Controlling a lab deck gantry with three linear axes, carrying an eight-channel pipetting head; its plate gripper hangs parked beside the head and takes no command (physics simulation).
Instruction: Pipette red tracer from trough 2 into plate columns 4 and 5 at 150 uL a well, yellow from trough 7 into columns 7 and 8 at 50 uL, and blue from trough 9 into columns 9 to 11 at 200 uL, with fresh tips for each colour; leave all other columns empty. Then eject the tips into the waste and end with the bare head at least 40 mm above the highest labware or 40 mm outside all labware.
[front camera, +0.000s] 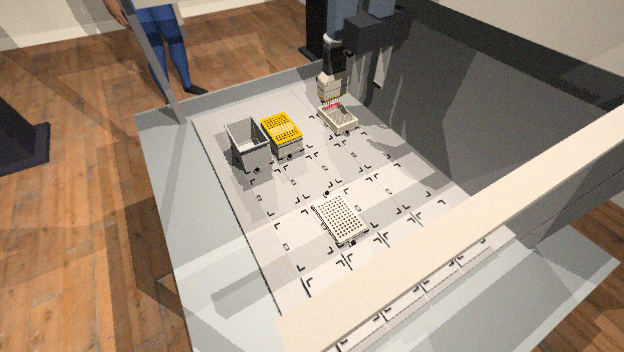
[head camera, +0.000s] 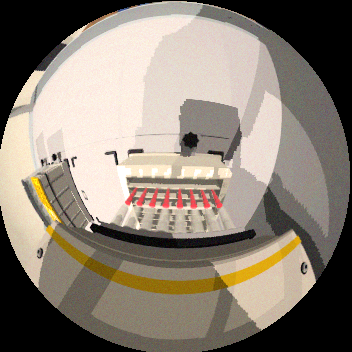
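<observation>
The pipetting head (front camera: 331, 87) (head camera: 175, 300) is at the far end of the deck. Its tips (front camera: 330, 105) (head camera: 166, 198) hold red liquid. They hang over the far part of the pale reservoir (front camera: 349, 127) (head camera: 175, 161); whether their ends are inside a trough is unclear. The plate (front camera: 342, 240) is nearer the front, and no colour shows in its wells. The yellow-topped tip rack (front camera: 273, 120) (head camera: 45, 201) still holds white tips in a middle band. The grey waste bin (front camera: 255, 159) stands left of the rack. The parked plate gripper (front camera: 366, 81) hangs right of the head, fingers apart and empty.
A cream gantry beam (front camera: 415, 225) crosses the front of the deck. A dark side wall (front camera: 430, 100) runs along the right. A person in blue trousers (front camera: 162, 35) stands behind the far left edge. A slanted grey post (front camera: 155, 65) rises at that corner.
</observation>
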